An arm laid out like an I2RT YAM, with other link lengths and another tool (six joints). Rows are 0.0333 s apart.
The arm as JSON. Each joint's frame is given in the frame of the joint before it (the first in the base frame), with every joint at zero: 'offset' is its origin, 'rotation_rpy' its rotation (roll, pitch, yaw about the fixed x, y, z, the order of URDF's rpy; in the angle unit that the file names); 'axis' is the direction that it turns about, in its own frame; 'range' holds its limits. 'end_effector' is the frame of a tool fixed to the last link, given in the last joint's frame.
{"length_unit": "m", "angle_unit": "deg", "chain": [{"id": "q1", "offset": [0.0, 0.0, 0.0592], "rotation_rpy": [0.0, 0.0, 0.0], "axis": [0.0, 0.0, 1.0], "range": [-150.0, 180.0]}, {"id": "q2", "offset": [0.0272, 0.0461, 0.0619], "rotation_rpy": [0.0, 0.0, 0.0], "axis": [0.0, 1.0, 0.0], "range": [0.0, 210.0]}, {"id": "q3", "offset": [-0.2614, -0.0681, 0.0], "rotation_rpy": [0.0, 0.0, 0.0], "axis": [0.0, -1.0, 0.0], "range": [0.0, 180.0]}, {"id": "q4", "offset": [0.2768, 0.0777, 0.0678], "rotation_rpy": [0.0, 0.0, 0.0], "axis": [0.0, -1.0, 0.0], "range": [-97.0, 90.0]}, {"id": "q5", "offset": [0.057, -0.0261, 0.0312], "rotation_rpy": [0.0, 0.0, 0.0], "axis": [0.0, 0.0, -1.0], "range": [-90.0, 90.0]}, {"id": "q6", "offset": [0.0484, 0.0, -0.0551], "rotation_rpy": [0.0, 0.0, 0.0], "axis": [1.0, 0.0, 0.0], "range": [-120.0, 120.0]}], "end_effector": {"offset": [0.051, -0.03, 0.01], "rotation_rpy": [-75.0, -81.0, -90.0]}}
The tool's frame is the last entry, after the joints.
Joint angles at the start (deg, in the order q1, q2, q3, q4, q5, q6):
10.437, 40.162, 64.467, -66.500, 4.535, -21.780
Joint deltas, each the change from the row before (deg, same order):
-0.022, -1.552, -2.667, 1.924, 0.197, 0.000
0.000, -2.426, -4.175, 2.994, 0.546, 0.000
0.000, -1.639, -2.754, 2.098, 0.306, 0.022
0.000, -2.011, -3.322, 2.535, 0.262, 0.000
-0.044, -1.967, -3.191, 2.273, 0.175, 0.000
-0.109, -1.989, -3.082, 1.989, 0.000, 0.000
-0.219, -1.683, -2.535, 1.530, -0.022, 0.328
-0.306, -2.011, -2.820, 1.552, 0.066, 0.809
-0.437, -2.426, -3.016, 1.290, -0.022, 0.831
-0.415, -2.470, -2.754, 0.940, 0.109, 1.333
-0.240, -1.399, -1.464, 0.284, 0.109, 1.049
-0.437, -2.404, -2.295, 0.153, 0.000, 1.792
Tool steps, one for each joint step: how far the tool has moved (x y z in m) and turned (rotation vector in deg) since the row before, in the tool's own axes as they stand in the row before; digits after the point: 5 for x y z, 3 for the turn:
-0.00573, 0.00017, 0.00590, -0.386, 0.734, -0.114
-0.00939, 0.00046, 0.00923, -0.807, 1.080, -0.177
-0.00612, 0.00016, 0.00602, -0.515, 0.886, -0.118
-0.00756, -0.00008, 0.00728, -0.524, 1.123, -0.175
-0.00793, -0.00027, 0.00697, -0.435, 0.971, -0.120
-0.00837, -0.00056, 0.00659, -0.281, 0.855, -0.065
-0.00751, -0.00016, 0.00526, -0.296, 0.726, 0.350
-0.00910, 0.00013, 0.00533, -0.460, 0.892, 0.860
-0.01069, 0.00009, 0.00497, -0.463, 0.869, 0.957
-0.01059, 0.00039, 0.00380, -0.558, 0.942, 1.436
-0.00633, 0.00042, 0.00178, -0.338, 0.459, 1.122
-0.01054, 0.00058, 0.00250, -0.395, 0.710, 1.938

